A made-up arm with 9 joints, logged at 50 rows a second.
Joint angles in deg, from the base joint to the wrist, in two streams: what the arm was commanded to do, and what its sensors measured. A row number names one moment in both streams.
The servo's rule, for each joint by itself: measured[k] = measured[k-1] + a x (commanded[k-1-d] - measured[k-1]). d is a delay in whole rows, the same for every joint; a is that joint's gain. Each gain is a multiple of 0.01, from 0.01 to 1. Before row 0 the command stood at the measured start. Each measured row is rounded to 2 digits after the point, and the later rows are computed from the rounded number. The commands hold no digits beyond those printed.
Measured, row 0:
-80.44 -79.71 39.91 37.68 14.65 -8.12 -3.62 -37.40 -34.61
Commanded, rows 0 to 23:
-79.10 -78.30 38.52 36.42 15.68 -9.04 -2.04 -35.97 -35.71
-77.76 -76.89 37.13 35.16 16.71 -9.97 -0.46 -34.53 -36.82
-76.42 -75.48 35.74 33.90 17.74 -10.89 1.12 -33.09 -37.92
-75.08 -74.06 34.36 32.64 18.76 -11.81 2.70 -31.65 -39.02
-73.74 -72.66 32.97 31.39 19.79 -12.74 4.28 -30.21 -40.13
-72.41 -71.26 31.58 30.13 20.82 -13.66 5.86 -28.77 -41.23
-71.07 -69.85 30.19 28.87 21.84 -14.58 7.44 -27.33 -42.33
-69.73 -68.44 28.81 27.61 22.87 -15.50 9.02 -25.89 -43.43
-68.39 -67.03 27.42 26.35 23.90 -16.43 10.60 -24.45 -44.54
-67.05 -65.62 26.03 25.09 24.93 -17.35 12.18 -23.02 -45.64
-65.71 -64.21 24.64 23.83 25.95 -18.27 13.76 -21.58 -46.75
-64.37 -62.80 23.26 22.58 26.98 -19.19 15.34 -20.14 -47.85
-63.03 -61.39 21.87 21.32 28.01 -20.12 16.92 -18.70 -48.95
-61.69 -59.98 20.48 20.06 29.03 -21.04 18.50 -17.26 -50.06
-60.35 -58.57 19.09 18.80 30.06 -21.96 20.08 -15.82 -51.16
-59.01 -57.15 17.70 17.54 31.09 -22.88 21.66 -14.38 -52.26
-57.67 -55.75 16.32 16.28 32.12 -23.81 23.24 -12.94 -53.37
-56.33 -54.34 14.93 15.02 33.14 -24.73 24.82 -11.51 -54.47
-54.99 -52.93 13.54 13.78 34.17 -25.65 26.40 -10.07 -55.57
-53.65 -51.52 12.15 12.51 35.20 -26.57 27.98 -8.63 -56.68
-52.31 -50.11 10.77 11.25 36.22 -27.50 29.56 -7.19 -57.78
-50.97 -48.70 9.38 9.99 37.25 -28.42 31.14 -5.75 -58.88
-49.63 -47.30 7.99 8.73 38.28 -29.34 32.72 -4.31 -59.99
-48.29 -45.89 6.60 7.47 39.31 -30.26 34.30 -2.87 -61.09
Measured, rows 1 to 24:
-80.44 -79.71 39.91 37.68 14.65 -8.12 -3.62 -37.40 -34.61
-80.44 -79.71 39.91 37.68 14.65 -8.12 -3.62 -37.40 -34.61
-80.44 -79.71 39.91 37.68 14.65 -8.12 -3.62 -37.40 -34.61
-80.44 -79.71 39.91 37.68 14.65 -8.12 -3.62 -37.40 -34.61
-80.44 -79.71 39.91 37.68 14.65 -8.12 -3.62 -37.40 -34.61
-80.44 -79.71 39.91 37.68 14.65 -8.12 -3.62 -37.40 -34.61
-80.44 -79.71 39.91 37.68 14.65 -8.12 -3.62 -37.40 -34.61
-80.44 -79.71 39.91 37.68 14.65 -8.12 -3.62 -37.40 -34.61
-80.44 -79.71 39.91 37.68 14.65 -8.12 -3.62 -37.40 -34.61
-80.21 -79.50 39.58 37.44 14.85 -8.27 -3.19 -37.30 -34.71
-79.79 -79.11 38.99 37.01 15.20 -8.54 -2.45 -37.11 -34.90
-79.22 -78.57 38.21 36.42 15.68 -8.92 -1.49 -36.83 -35.17
-78.52 -77.89 37.29 35.70 16.27 -9.38 -0.36 -36.47 -35.52
-77.71 -77.11 36.25 34.88 16.94 -9.92 0.89 -36.03 -35.93
-76.81 -76.23 35.13 33.98 17.68 -10.52 2.23 -35.52 -36.41
-75.83 -75.27 33.94 33.01 18.47 -11.17 3.64 -34.95 -36.94
-74.79 -74.25 32.71 31.98 19.31 -11.86 5.09 -34.32 -37.52
-73.70 -73.17 31.44 30.91 20.18 -12.59 6.58 -33.63 -38.15
-72.57 -72.04 30.14 29.80 21.08 -13.35 8.09 -32.89 -38.82
-71.40 -70.87 28.82 28.67 22.01 -14.14 9.62 -32.10 -39.53
-70.20 -69.66 27.49 27.51 22.95 -14.95 11.16 -31.26 -40.28
-68.98 -68.42 26.14 26.33 23.91 -15.78 12.72 -30.38 -41.06
-67.74 -67.15 24.78 25.14 24.88 -16.62 14.28 -29.46 -41.87
-66.48 -65.86 23.41 23.94 25.86 -17.47 15.85 -28.51 -42.71
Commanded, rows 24 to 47:
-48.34 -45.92 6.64 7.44 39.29 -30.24 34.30 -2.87 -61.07
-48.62 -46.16 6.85 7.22 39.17 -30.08 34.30 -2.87 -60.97
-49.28 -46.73 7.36 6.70 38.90 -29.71 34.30 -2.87 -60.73
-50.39 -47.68 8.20 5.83 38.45 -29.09 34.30 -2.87 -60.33
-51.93 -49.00 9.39 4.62 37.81 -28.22 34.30 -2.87 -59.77
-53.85 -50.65 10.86 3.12 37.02 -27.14 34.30 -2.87 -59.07
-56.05 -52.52 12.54 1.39 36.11 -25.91 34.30 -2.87 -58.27
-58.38 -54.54 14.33 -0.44 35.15 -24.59 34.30 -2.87 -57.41
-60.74 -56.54 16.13 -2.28 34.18 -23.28 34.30 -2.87 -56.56
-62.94 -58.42 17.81 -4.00 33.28 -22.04 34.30 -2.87 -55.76
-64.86 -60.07 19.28 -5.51 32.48 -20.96 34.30 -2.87 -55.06
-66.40 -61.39 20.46 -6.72 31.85 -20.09 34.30 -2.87 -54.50
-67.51 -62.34 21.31 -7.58 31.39 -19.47 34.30 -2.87 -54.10
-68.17 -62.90 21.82 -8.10 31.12 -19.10 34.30 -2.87 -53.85
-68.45 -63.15 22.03 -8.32 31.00 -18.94 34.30 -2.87 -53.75
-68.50 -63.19 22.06 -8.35 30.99 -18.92 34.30 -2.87 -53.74
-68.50 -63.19 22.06 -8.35 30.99 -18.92 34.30 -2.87 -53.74
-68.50 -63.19 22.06 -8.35 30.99 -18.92 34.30 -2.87 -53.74
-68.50 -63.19 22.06 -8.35 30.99 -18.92 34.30 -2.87 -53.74
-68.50 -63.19 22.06 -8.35 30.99 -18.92 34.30 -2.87 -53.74
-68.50 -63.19 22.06 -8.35 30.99 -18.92 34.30 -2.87 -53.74
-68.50 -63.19 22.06 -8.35 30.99 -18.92 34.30 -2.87 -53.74
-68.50 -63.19 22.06 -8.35 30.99 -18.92 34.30 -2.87 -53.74
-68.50 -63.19 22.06 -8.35 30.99 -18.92 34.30 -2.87 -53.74
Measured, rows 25 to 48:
-65.21 -64.55 22.04 22.72 26.85 -18.34 17.42 -27.52 -43.57
-63.93 -63.23 20.67 21.50 27.85 -19.22 18.99 -26.50 -44.45
-62.64 -61.90 19.29 20.27 28.86 -20.10 20.56 -25.45 -45.35
-61.34 -60.55 17.91 19.04 29.87 -20.99 22.14 -24.37 -46.27
-60.03 -59.20 16.53 17.80 30.88 -21.88 23.72 -23.27 -47.21
-58.72 -57.84 15.15 16.56 31.89 -22.78 25.30 -22.14 -48.16
-57.40 -56.47 13.77 15.31 32.91 -23.68 26.88 -20.99 -49.12
-56.08 -55.09 12.38 14.06 33.93 -24.59 28.46 -19.82 -50.10
-54.76 -53.71 10.99 12.81 34.95 -25.50 30.04 -18.63 -51.09
-53.67 -52.54 9.95 11.79 35.77 -26.26 31.19 -17.53 -51.99
-52.81 -51.58 9.21 10.92 36.42 -26.87 32.03 -16.50 -52.80
-52.21 -50.85 8.77 10.12 36.89 -27.32 32.64 -15.55 -53.51
-51.90 -50.37 8.63 9.30 37.19 -27.60 33.09 -14.66 -54.12
-51.91 -50.16 8.81 8.41 37.31 -27.70 33.42 -13.83 -54.63
-52.24 -50.23 9.30 7.40 37.25 -27.61 33.66 -13.06 -55.03
-52.89 -50.57 10.08 6.26 37.03 -27.34 33.83 -12.35 -55.32
-53.82 -51.17 11.10 4.99 36.67 -26.90 33.96 -11.69 -55.51
-55.00 -51.98 12.31 3.61 36.20 -26.32 34.05 -11.07 -55.60
-56.35 -52.95 13.63 2.16 35.65 -25.64 34.12 -10.50 -55.61
-57.80 -54.02 14.99 0.70 35.05 -24.89 34.17 -9.97 -55.56
-59.26 -55.13 16.30 -0.71 34.44 -24.12 34.21 -9.47 -55.46
-60.66 -56.21 17.50 -2.02 33.86 -23.38 34.23 -9.01 -55.34
-61.94 -57.21 18.54 -3.18 33.34 -22.70 34.25 -8.58 -55.21
-63.05 -58.10 19.38 -4.16 32.90 -22.10 34.26 -8.18 -55.08

